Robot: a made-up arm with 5 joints.
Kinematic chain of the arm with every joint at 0, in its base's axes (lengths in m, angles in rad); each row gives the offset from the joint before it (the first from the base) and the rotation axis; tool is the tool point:
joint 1: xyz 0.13 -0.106 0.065 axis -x
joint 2: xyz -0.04 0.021 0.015 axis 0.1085 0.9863 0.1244
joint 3: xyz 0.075 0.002 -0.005 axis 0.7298 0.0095 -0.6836
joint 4: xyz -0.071 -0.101 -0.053 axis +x
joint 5: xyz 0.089 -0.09 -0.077 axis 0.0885 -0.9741 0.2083
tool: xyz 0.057 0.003 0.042
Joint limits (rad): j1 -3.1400..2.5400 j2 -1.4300..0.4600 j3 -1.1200..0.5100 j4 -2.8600..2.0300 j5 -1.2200..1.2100
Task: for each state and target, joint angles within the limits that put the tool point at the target. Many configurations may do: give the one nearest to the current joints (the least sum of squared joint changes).
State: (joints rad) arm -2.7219 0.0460 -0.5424 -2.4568 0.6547
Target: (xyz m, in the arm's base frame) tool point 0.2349 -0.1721 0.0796
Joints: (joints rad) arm -2.2243 -0.0407 -1.1200 -2.4570 0.2552
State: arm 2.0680 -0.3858 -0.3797 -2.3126 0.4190
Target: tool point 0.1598 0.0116 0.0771
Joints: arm 1.7908 -0.6921 -0.1518 -2.1242 0.6666
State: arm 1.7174 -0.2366 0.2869 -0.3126 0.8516
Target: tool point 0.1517 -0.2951 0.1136
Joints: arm 1.1285 0.1257 0.5100 0.1050 0.2227
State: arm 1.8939 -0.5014 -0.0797 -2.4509 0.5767
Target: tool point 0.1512 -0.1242 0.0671
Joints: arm 1.8080 0.2416 0.4636 -2.6463 1.2100
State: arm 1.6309 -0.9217 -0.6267 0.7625 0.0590
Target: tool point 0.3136 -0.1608 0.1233
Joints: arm 1.2262 -0.3802 -0.6015 1.3138 -0.4620
